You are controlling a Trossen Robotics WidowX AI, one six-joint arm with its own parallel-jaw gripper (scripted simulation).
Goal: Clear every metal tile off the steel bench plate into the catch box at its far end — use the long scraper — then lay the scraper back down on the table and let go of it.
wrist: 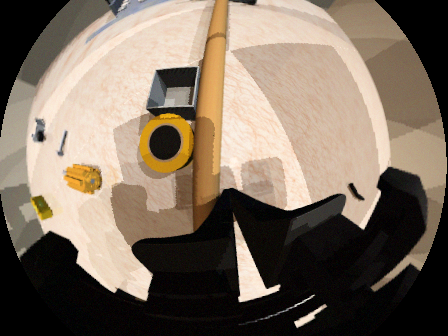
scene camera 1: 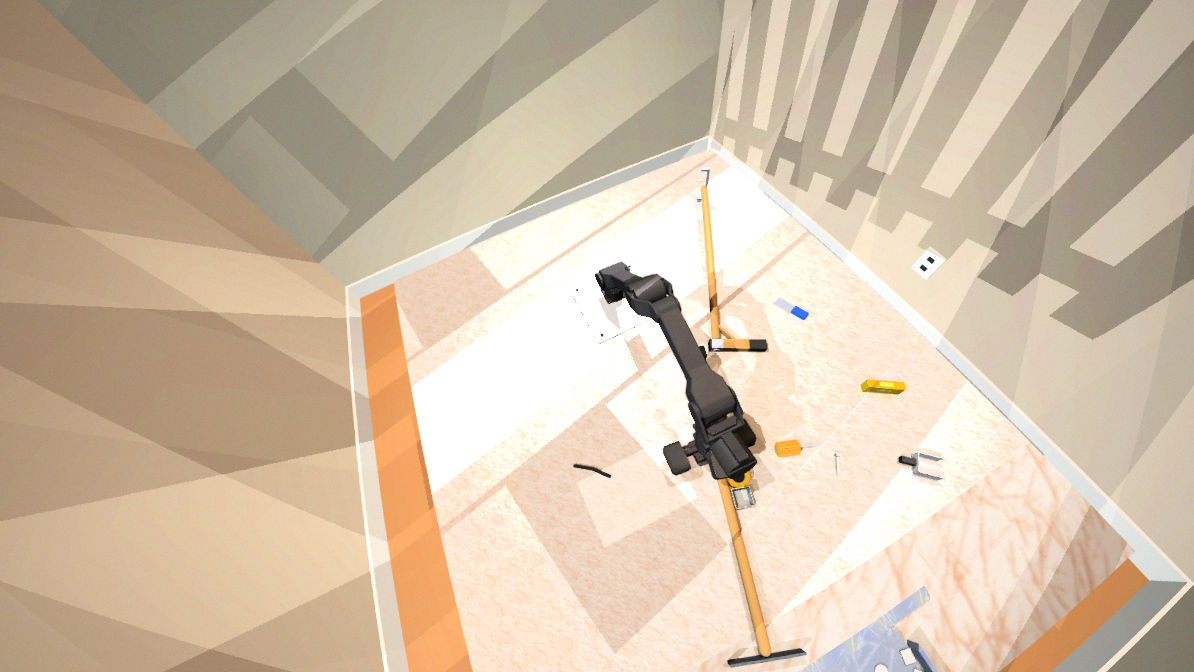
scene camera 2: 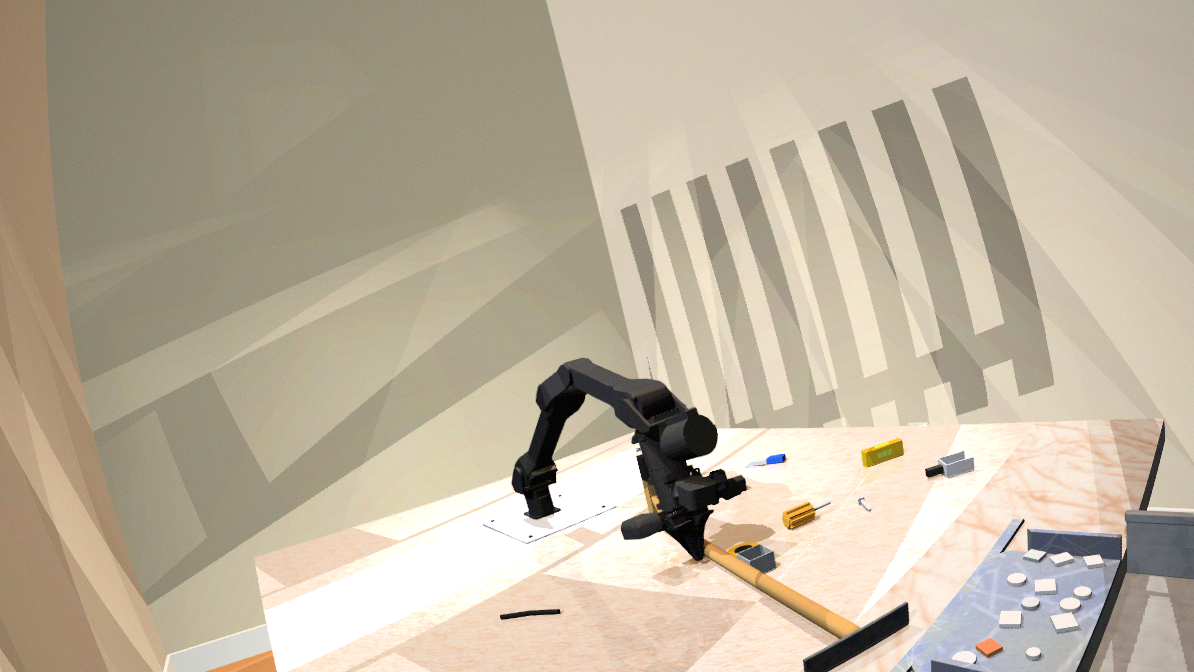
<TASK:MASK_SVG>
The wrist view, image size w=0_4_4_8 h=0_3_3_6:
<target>my gripper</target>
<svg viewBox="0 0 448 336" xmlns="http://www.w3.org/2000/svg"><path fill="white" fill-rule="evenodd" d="M428 197L420 175L388 165L379 175L376 188L381 195L363 229L341 215L347 204L345 193L285 211L236 189L224 189L211 215L191 235L148 237L132 244L133 255L153 273L147 303L117 295L96 277L93 279L76 263L79 251L75 244L57 232L40 236L31 248L25 249L27 252L21 253L20 263L41 299L76 336L369 336L395 311L419 276L419 268L408 263L376 292L371 289L396 265L399 267L427 232ZM327 305L323 311L313 315L315 319L297 327L296 320L308 316L323 304ZM233 216L267 289L280 285L279 291L239 303Z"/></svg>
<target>orange screwdriver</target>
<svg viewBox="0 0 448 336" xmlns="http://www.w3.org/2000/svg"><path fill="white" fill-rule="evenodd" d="M63 171L63 179L68 180L67 187L76 189L76 191L81 193L84 192L84 195L85 193L92 195L93 191L101 188L101 177L97 168L73 164L73 167L67 167L67 171Z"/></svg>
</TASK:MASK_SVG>
